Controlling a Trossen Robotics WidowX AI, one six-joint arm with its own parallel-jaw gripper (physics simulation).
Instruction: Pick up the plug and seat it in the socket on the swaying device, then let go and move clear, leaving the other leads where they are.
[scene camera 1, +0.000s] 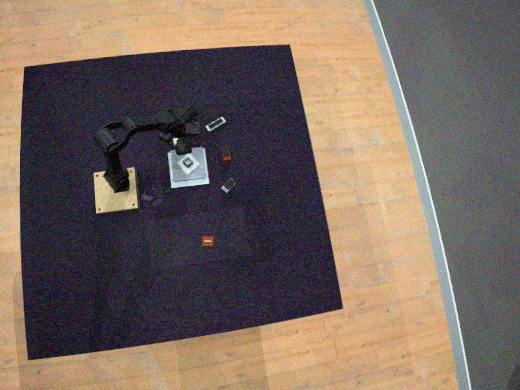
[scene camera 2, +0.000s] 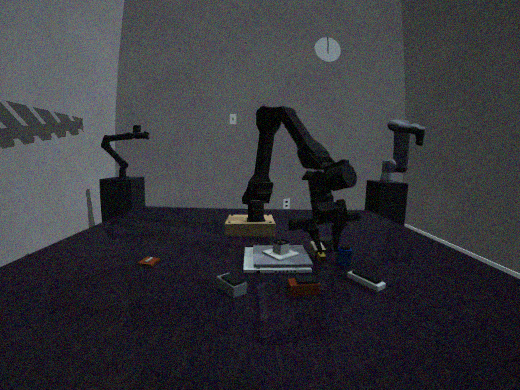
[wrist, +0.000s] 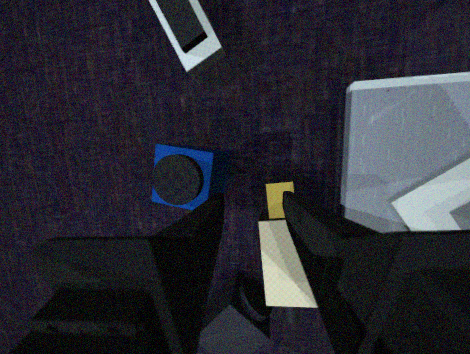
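Observation:
The plug (scene camera 1: 175, 141) (scene camera 2: 321, 254) (wrist: 280, 270), a cream body with a yellow tip, lies on the dark mat beside the device. My gripper (scene camera 2: 328, 249) (wrist: 253, 198) is open and low, its fingers on either side of the plug's line. In the wrist view the right finger overlaps the plug's right edge and the left finger stands apart from it; whether the right one touches is unclear. The device (scene camera 1: 175, 175) (scene camera 2: 260, 262) (wrist: 380, 125) is a pale grey slab. On it a white plate (scene camera 1: 188, 171) (wrist: 425, 210) bears the square socket (scene camera 1: 188, 162) (scene camera 2: 281, 247).
A blue block (scene camera 2: 345, 256) (wrist: 177, 180) with a black disc stands left of the fingers. A dark grey block (wrist: 232, 330) lies near the plug. A white-framed piece (scene camera 1: 216, 124) (scene camera 2: 366, 280), an orange block (scene camera 1: 226, 154) (scene camera 2: 304, 287) and a grey block (scene camera 1: 228, 185) (scene camera 2: 232, 285) lie around the device.

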